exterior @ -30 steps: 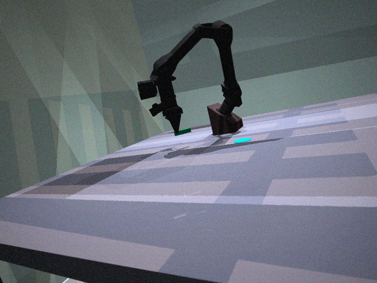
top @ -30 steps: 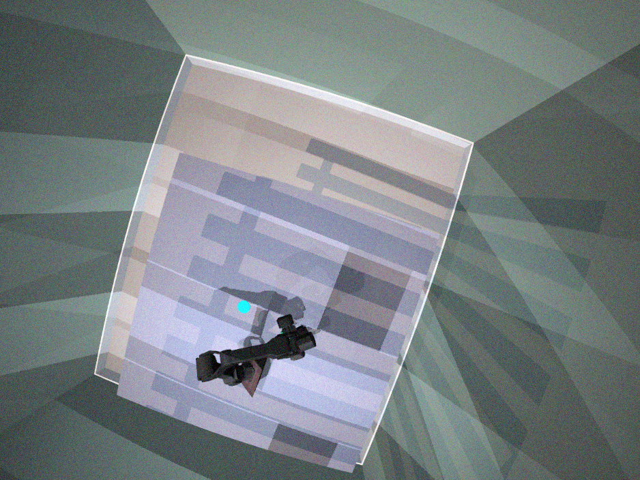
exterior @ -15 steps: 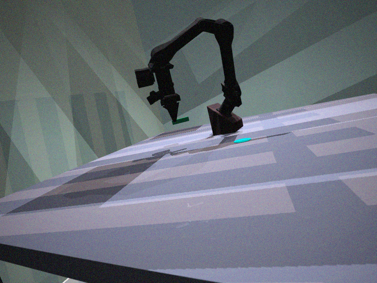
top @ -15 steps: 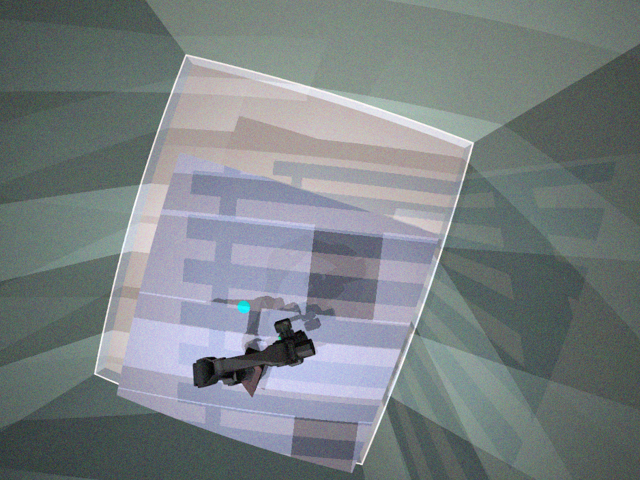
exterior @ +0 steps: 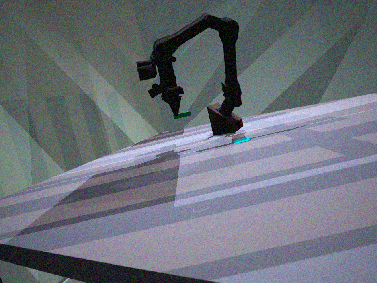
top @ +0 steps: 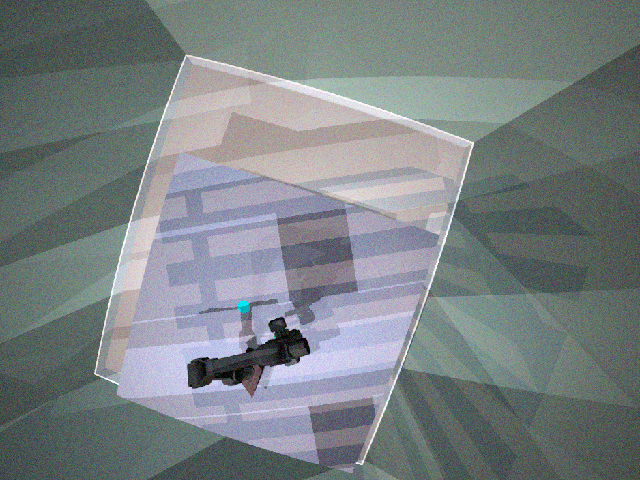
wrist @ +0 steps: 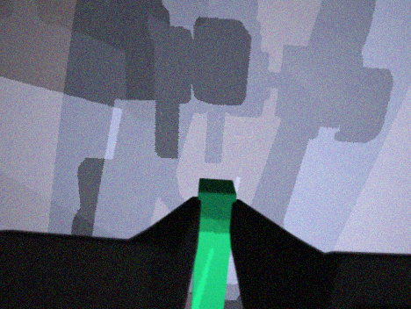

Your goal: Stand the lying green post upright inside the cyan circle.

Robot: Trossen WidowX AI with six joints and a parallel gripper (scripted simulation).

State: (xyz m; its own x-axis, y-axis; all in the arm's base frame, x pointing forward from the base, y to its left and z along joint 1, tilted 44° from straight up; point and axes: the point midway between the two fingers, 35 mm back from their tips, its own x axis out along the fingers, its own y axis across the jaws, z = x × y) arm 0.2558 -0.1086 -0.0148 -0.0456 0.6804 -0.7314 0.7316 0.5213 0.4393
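My gripper tip is now 20 mm past the cyan circle, 230 mm to the right of it and 130 mm above it. Round my gripper tip: green post (20 mm behind, 20 mm to the left).
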